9 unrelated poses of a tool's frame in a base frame.
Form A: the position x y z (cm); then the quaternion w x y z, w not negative.
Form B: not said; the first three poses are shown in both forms.
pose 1, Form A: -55.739 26.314 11.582 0.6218 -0.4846 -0.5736 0.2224
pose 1, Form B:
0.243 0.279 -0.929 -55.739
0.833 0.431 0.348 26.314
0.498 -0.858 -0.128 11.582
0 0 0 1

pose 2, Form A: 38.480 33.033 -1.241 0.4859 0.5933 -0.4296 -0.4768
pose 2, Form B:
0.176 -0.046 -0.983 38.480
-0.973 -0.159 -0.167 33.033
-0.148 0.986 -0.073 -1.241
0 0 0 1

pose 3, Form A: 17.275 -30.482 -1.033 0.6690 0.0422 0.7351 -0.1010
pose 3, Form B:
-0.101 0.197 0.975 17.275
-0.073 0.976 -0.205 -30.482
-0.992 -0.092 -0.084 -1.033
0 0 0 1

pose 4, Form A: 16.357 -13.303 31.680 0.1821 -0.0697 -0.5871 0.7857
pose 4, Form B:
-0.924 -0.204 -0.323 16.357
0.368 -0.244 -0.897 -13.303
0.104 -0.948 0.301 31.680
0 0 0 1

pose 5, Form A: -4.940 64.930 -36.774 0.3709 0.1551 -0.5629 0.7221
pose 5, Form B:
-0.677 -0.710 -0.194 -4.940
0.361 -0.091 -0.928 64.930
0.642 -0.698 0.318 -36.774
0 0 0 1

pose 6, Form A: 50.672 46.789 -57.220 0.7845 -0.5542 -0.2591 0.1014
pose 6, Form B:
0.845 0.128 -0.519 50.672
0.446 0.365 0.817 46.789
0.294 -0.922 0.251 -57.220
0 0 0 1

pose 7, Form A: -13.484 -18.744 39.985 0.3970 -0.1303 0.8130 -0.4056
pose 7, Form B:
-0.651 0.110 0.751 -13.484
-0.534 0.637 -0.556 -18.744
-0.540 -0.763 -0.356 39.985
0 0 0 1

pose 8, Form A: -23.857 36.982 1.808 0.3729 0.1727 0.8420 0.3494
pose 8, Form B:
-0.662 0.030 0.749 -23.857
0.551 0.696 0.460 36.982
-0.507 0.717 -0.478 1.808
0 0 0 1

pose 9, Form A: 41.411 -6.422 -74.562 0.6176 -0.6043 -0.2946 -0.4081
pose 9, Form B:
0.493 0.860 0.129 41.411
-0.148 -0.064 0.987 -6.422
0.857 -0.506 0.096 -74.562
0 0 0 1

